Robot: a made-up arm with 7 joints.
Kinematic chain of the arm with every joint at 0, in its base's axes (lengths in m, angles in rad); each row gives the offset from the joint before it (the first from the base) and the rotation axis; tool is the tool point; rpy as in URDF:
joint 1: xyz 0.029 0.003 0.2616 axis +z
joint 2: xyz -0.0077 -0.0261 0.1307 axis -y
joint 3: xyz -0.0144 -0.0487 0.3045 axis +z
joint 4: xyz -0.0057 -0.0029 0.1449 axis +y
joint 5: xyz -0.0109 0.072 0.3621 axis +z
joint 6: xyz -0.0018 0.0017 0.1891 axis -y
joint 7: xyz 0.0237 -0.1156 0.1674 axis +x
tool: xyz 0.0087 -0.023 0.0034 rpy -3.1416 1.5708 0
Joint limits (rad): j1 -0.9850..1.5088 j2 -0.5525..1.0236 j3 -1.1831..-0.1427 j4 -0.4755..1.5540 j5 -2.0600..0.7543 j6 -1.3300..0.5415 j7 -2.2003..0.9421
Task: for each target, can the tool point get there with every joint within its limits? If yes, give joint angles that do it. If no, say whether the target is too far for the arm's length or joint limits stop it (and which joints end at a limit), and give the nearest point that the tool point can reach.
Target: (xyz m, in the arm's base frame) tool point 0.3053 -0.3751 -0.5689
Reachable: no: joint limits stop it (at a limit: joint 2, joint 3, joint 4) | nearest point 0.4139 -0.5238 0.2894 | short by 0.878 m
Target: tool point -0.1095 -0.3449 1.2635
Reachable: yes | joints -0.1371 0.7700 -0.3050 1.1840 -0.5178 -0.5809 0.3203
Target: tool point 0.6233 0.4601 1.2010
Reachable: yes | joints 1.1300 -0.3115 -0.4229 0.7022 -0.1974 -0.2320 -0.3683
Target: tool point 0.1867 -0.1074 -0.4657
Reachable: no: joint limits stop it (at a limit: joint 2, joint 3, joint 4, joint 6) | nearest point 0.5174 -0.3389 0.3094 | short by 0.874 m
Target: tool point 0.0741 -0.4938 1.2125
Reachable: yes | joints 0.0448 0.4076 -0.7108 0.9043 -0.1095 -0.9232 0.5509
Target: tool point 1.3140 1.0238 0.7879
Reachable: no: too far | nearest point 0.8025 0.6175 0.7867 | short by 0.653 m
